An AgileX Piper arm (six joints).
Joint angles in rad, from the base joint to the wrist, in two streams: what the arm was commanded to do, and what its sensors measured. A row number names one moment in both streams.
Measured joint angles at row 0:
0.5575, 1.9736, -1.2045, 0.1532, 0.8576, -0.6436
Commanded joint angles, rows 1 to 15:
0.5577, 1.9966, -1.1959, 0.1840, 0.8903, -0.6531
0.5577, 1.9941, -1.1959, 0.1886, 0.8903, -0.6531
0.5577, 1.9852, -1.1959, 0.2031, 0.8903, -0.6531
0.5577, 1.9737, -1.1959, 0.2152, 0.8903, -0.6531
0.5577, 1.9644, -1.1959, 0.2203, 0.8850, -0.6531
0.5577, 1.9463, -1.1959, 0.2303, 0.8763, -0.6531
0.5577, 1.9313, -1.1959, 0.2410, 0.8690, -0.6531
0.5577, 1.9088, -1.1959, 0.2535, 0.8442, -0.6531
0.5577, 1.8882, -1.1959, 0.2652, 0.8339, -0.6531
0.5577, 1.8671, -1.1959, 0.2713, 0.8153, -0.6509
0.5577, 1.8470, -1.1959, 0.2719, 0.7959, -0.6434
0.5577, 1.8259, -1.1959, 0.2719, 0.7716, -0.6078
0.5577, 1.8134, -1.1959, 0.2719, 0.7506, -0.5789
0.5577, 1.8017, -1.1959, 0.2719, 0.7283, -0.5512
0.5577, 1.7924, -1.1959, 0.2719, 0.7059, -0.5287
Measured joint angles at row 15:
0.5575, 1.8407, -1.1984, 0.2636, 0.7790, -0.6088
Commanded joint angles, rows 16 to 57:
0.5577, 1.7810, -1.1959, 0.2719, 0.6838, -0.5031
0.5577, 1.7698, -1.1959, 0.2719, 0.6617, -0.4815
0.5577, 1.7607, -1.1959, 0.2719, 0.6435, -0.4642
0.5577, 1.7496, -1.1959, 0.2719, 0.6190, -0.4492
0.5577, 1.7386, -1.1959, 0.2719, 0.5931, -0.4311
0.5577, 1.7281, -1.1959, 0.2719, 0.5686, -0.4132
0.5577, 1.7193, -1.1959, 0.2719, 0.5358, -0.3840
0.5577, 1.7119, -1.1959, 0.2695, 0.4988, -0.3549
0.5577, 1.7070, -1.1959, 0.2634, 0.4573, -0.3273
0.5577, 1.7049, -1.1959, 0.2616, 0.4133, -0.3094
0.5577, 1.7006, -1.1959, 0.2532, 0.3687, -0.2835
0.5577, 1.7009, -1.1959, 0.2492, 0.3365, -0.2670
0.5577, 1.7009, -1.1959, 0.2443, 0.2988, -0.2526
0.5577, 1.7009, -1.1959, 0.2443, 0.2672, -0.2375
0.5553, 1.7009, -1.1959, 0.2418, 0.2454, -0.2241
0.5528, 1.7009, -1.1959, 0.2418, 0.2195, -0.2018
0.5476, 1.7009, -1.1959, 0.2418, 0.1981, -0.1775
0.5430, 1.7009, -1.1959, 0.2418, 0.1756, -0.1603
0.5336, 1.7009, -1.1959, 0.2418, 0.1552, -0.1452
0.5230, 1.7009, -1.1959, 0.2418, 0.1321, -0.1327
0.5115, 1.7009, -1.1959, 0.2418, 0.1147, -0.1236
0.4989, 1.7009, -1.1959, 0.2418, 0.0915, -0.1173
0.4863, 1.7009, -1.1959, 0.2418, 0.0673, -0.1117
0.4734, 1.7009, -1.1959, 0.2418, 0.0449, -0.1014
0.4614, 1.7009, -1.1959, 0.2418, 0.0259, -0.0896
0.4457, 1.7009, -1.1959, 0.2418, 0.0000, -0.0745
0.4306, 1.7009, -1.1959, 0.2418, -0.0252, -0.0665
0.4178, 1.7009, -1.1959, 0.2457, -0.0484, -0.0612
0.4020, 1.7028, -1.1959, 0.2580, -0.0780, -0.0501
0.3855, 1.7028, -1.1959, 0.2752, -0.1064, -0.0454
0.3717, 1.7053, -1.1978, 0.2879, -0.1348, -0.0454
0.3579, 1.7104, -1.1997, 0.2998, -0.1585, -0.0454
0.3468, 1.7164, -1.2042, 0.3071, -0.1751, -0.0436
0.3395, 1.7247, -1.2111, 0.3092, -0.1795, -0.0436
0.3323, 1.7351, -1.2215, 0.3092, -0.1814, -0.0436
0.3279, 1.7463, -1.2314, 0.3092, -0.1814, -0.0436
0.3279, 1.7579, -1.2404, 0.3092, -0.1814, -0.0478
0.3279, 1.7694, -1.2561, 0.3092, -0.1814, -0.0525
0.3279, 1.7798, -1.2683, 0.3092, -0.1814, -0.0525
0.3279, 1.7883, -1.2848, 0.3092, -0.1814, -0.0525
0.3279, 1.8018, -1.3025, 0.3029, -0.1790, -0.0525
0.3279, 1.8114, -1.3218, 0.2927, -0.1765, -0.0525
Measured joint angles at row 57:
0.3312, 1.7806, -1.2635, 0.3089, -0.1604, -0.0471
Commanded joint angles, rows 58 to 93:
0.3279, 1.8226, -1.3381, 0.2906, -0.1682, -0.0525
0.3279, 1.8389, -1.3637, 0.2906, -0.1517, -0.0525
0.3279, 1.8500, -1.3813, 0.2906, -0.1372, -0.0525
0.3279, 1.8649, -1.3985, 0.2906, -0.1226, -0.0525
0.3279, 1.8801, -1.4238, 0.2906, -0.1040, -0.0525
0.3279, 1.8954, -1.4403, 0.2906, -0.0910, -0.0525
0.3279, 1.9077, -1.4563, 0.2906, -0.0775, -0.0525
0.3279, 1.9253, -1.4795, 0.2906, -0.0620, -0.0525
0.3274, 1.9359, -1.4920, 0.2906, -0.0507, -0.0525
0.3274, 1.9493, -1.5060, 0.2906, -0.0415, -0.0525
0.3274, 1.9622, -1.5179, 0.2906, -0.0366, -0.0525
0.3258, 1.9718, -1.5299, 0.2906, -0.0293, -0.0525
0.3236, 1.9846, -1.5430, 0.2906, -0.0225, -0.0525
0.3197, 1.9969, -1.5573, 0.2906, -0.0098, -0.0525
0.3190, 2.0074, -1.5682, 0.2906, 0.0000, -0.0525
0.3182, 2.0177, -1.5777, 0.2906, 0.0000, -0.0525
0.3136, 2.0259, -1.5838, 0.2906, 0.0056, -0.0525
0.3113, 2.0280, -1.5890, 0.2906, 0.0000, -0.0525
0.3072, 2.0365, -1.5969, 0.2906, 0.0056, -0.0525
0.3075, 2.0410, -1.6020, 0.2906, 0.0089, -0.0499
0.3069, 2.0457, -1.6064, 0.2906, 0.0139, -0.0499
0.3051, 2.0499, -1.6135, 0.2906, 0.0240, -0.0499
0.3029, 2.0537, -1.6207, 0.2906, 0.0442, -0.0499
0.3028, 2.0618, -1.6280, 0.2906, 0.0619, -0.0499
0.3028, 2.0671, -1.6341, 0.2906, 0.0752, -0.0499
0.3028, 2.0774, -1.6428, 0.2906, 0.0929, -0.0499
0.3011, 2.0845, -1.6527, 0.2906, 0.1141, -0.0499
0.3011, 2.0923, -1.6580, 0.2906, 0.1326, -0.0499
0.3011, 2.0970, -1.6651, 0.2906, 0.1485, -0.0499
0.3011, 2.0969, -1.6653, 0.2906, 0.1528, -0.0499
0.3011, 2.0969, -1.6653, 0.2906, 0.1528, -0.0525
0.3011, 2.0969, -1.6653, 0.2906, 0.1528, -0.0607
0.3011, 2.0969, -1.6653, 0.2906, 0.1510, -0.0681
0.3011, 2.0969, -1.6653, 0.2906, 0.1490, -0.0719
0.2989, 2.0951, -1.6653, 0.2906, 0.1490, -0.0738
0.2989, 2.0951, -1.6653, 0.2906, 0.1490, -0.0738
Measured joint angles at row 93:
0.3098, 2.1033, -1.6532, 0.3008, 0.1613, -0.0551
